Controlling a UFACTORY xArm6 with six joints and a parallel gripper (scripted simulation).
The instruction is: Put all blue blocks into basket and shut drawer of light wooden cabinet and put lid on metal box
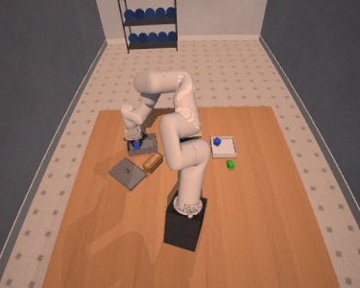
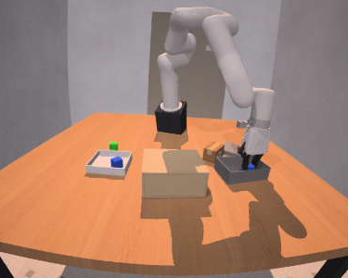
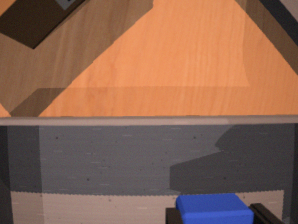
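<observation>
Right now the grey metal box is 30 mm to the right of my hand and 20 mm below it. From my hand the other things lie so: small brown box (160 mm behind, 80 mm to the right, 10 mm below); drawer (310 mm to the right, 10 mm behind); red block (150 mm behind, 100 mm to the right, 20 mm below).
</observation>
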